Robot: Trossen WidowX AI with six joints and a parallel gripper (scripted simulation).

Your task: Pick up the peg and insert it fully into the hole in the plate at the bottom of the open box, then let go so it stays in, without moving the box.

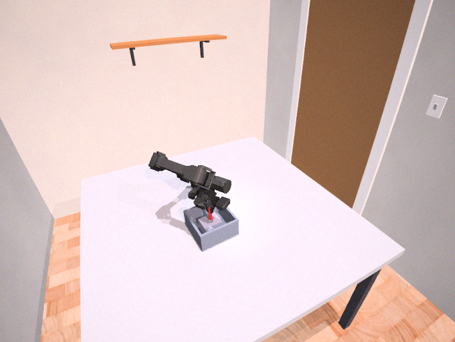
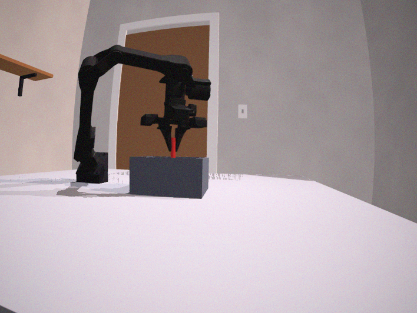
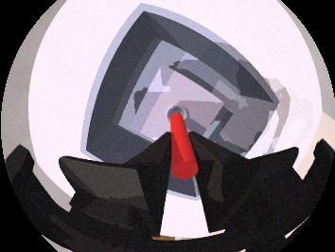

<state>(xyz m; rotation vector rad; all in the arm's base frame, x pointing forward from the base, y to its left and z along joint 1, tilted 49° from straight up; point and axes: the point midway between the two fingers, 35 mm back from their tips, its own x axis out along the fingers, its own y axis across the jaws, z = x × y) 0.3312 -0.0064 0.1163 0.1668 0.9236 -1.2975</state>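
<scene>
Right now the pale plate is 100 mm below my hand. Round my hand: red peg 40 mm below; grey box 120 mm below.
</scene>
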